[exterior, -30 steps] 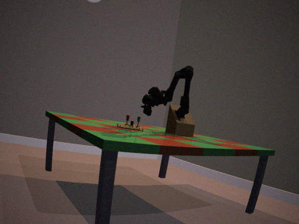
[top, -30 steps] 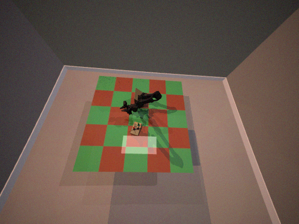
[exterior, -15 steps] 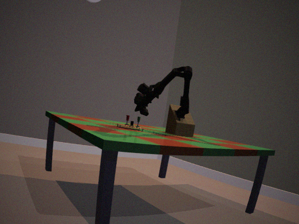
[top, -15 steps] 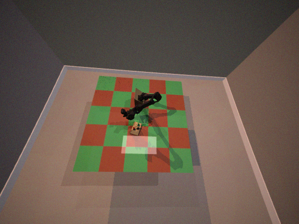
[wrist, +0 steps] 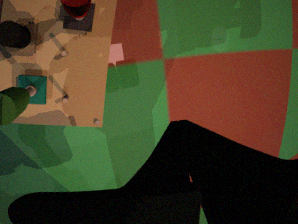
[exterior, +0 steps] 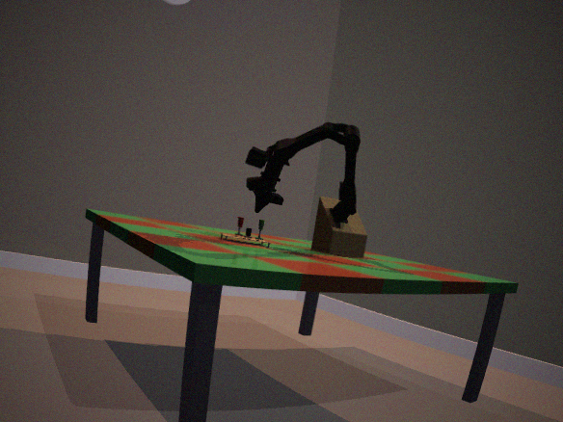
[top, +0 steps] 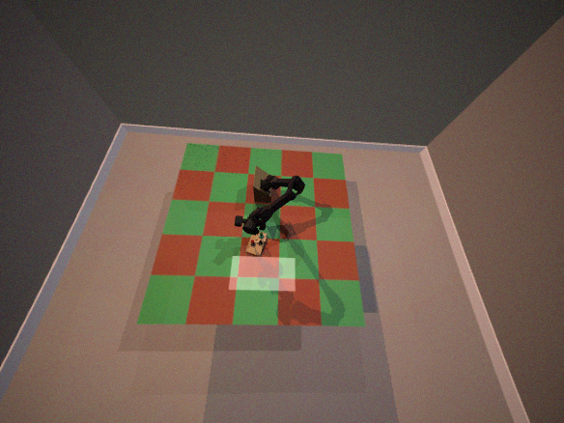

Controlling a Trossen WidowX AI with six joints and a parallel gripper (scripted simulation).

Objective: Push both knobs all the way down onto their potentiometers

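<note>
The green knob lies 90 mm to the left of my gripper tip, 40 mm below it and 30 mm ahead of it. From my gripper tip the other things lie so: red knob (80 mm ahead, 40 mm to the left, 40 mm below).
</note>
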